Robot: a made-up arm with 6 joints.
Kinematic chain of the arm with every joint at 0, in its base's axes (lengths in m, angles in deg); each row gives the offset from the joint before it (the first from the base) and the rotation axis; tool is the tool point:
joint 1: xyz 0 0 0.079 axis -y
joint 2: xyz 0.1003 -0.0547 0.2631 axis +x
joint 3: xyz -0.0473 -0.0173 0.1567 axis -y
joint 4: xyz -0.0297 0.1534 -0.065 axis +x
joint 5: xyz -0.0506 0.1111 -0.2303 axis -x
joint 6: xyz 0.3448 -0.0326 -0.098 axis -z
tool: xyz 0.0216 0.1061 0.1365
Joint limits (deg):
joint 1: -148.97..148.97
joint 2: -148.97..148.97
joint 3: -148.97..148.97
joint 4: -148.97..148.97
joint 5: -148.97..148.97
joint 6: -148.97..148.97
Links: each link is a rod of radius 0.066 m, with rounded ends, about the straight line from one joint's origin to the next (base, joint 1, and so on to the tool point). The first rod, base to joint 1, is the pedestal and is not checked.
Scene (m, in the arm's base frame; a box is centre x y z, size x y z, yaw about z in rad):
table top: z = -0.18
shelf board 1: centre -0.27 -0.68 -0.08 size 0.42 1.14 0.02 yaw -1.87
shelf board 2: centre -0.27 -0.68 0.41 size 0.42 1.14 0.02 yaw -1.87
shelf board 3: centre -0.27 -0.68 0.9 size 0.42 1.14 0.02 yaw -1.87
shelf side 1: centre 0.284 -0.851 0.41 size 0.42 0.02 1 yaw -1.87
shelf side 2: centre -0.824 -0.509 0.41 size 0.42 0.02 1 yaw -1.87
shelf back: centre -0.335 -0.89 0.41 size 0.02 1.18 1 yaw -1.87
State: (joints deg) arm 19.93 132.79 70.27 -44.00 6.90 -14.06
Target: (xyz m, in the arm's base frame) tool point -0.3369 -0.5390 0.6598
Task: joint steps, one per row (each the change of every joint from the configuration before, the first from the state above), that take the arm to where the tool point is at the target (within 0.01 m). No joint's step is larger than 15 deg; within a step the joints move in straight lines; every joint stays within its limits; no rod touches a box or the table.
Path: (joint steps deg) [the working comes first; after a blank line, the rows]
Joints at the target: 53.88 84.34 104.80 -6.51 18.73 3.40
Straight joint move there: clear.

1: 8.49 -12.11 8.63 9.37 2.96 4.37
2: 8.49 -12.12 8.64 9.37 2.95 4.36
3: 8.48 -12.11 8.63 9.37 2.96 4.37
4: 8.49 -12.11 8.63 9.38 2.96 4.36

